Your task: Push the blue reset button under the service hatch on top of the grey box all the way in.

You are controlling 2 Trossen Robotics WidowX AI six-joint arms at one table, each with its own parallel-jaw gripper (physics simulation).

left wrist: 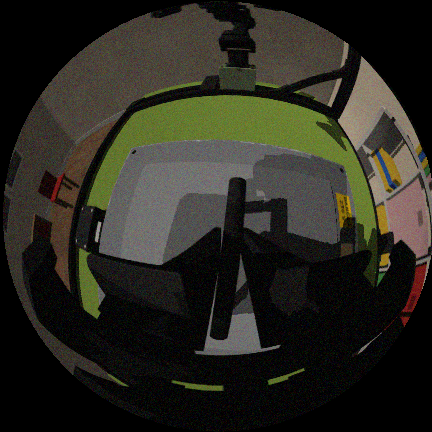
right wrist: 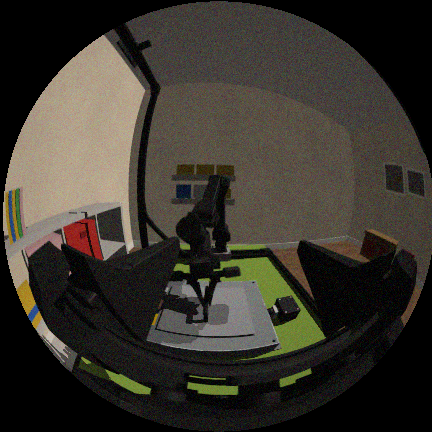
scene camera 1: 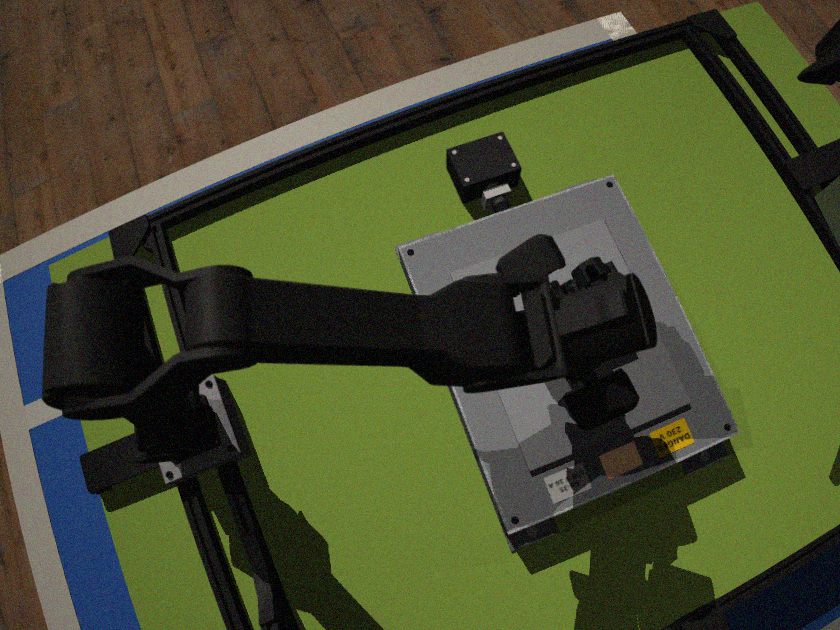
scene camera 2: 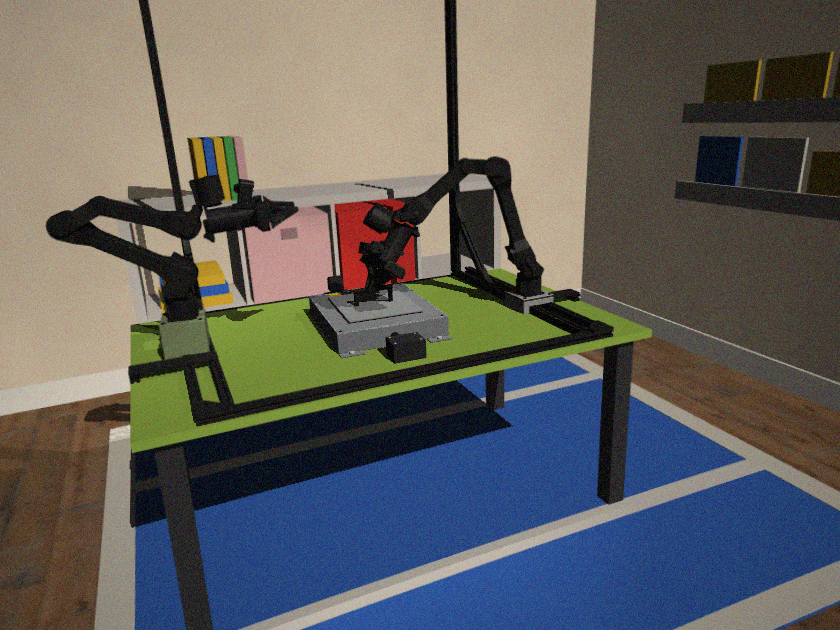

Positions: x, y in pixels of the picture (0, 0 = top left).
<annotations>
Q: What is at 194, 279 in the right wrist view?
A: My left gripper.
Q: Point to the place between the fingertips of my right gripper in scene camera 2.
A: At 296, 206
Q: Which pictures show my left gripper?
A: The left wrist view, the right wrist view, scene camera 1 and scene camera 2: all of them.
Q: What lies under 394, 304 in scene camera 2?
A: A service hatch.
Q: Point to a service hatch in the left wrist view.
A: At 174, 204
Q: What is my right gripper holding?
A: Nothing.
</annotations>
